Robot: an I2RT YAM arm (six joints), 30 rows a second.
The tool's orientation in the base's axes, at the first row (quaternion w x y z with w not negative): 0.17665, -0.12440, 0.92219, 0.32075
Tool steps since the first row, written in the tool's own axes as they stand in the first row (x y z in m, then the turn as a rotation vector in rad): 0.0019, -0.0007, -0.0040, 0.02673, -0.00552, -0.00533; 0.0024, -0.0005, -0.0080, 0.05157, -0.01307, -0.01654; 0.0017, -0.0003, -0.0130, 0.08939, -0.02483, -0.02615; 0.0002, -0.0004, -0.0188, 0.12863, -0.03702, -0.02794; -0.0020, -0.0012, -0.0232, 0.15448, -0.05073, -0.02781; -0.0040, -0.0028, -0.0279, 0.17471, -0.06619, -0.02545; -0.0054, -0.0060, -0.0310, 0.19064, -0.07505, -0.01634; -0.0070, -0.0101, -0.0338, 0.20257, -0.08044, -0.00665; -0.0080, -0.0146, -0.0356, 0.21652, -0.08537, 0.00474; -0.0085, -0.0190, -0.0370, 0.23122, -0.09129, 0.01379
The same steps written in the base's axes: -0.0025, -0.0033, 0.0018, -0.02365, -0.01070, -0.00996; -0.0040, -0.0057, 0.0046, -0.04634, -0.02648, -0.01597; -0.0046, -0.0087, 0.0087, -0.07897, -0.04595, -0.03072; -0.0047, -0.0123, 0.0135, -0.11081, -0.06095, -0.05200; -0.0035, -0.0154, 0.0171, -0.12951, -0.07433, -0.07009; -0.0023, -0.0194, 0.0205, -0.14197, -0.08698, -0.08849; -0.0007, -0.0237, 0.0216, -0.15114, -0.08981, -0.10647; 0.0015, -0.0284, 0.0220, -0.15772, -0.08915, -0.12135; 0.0035, -0.0328, 0.0213, -0.16588, -0.08729, -0.13804; 0.0051, -0.0370, 0.0201, -0.17495, -0.08777, -0.15387
